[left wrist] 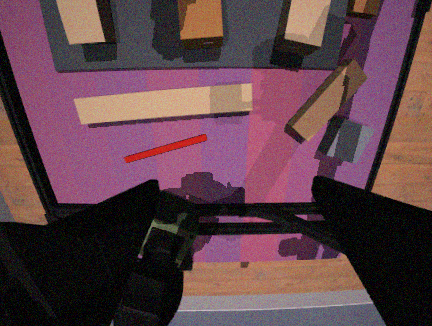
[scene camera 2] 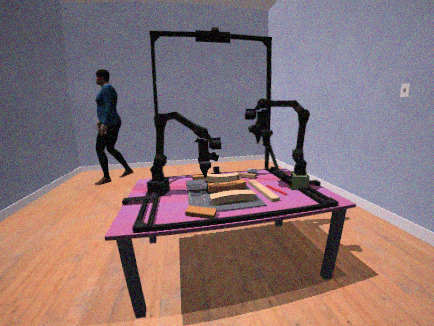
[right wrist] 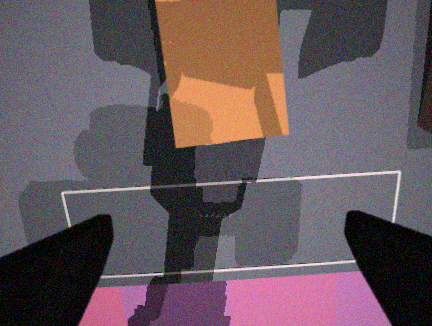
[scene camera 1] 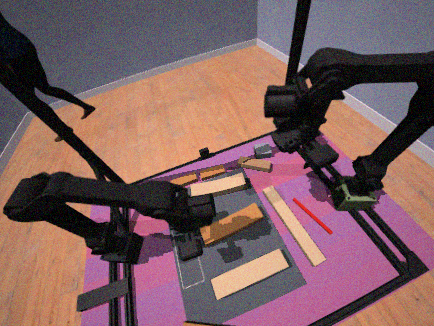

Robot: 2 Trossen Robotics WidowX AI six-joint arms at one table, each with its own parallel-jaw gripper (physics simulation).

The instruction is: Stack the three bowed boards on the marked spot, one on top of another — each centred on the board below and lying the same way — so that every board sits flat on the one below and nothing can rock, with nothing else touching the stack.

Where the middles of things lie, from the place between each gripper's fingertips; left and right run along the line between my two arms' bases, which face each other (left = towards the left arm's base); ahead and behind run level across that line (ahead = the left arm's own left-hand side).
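Scene:
My right gripper is 350 mm to the right of the long pale plank (scene camera 1: 304, 241), and it is also 100 mm above the plank and 10 mm short of it. Counted from that same right hand, the tan block (left wrist: 346, 79) is 90 mm below, 280 mm behind and 300 mm to the left.
As for my left gripper, it is 10 mm to the left of the long pale plank, 110 mm short of it and 260 mm above it. The tan block is 60 mm to the right of my left hand, 190 mm behind it and 260 mm below it.

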